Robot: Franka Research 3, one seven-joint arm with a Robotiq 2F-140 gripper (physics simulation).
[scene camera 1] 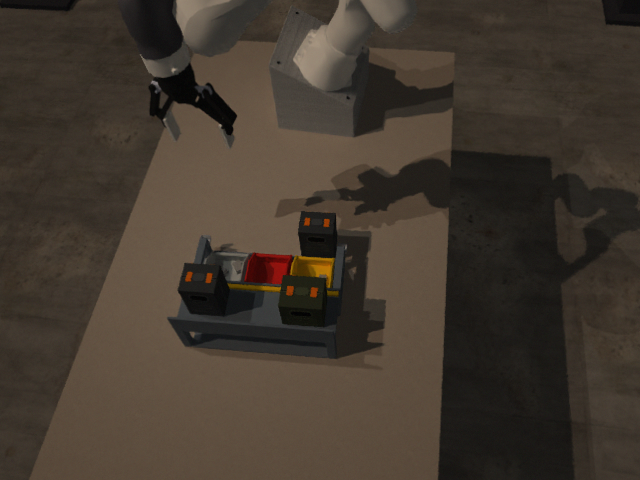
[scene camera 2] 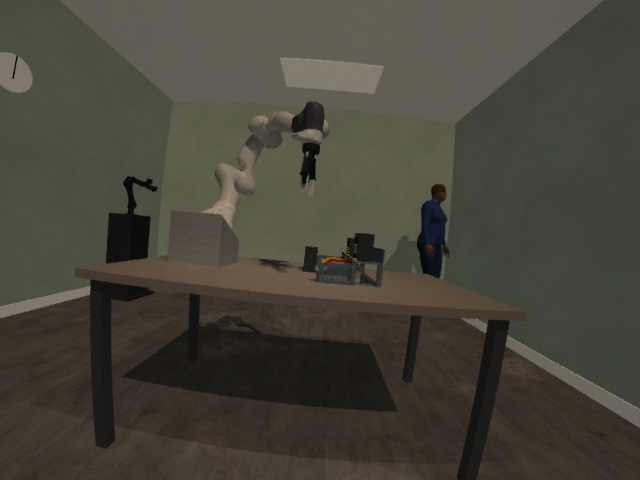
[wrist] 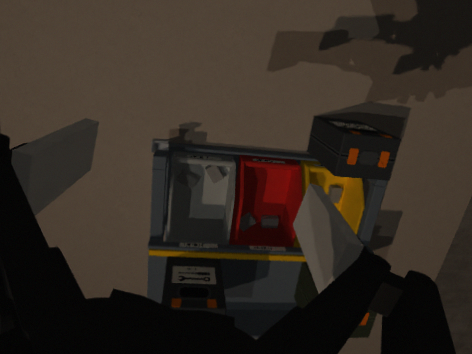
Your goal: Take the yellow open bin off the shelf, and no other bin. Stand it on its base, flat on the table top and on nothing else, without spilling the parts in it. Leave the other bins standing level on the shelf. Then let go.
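The yellow bin (scene camera 1: 311,265) (wrist: 354,202) sits at one end of the grey shelf (scene camera 1: 253,305) (scene camera 2: 354,273) (wrist: 159,200), with small grey parts in it; in the wrist view a finger and a dark case hide parts of it. The red bin (scene camera 1: 268,269) (wrist: 272,192) stands beside it in the middle. The grey bin (scene camera 1: 233,264) (wrist: 200,215) is at the other end; both hold small parts. My gripper (scene camera 1: 200,134) (scene camera 2: 308,189) (wrist: 201,176) is open and empty, high above the table (scene camera 1: 310,413) (scene camera 2: 289,290), well away from the bins.
A black case (scene camera 1: 316,242) (scene camera 2: 310,259) (wrist: 365,160) stands on the table close beside the yellow bin's end of the shelf. Another black case (scene camera 1: 204,291) (wrist: 193,282) and an olive case (scene camera 1: 303,304) stand on the shelf's upper board, the olive one near the yellow bin.
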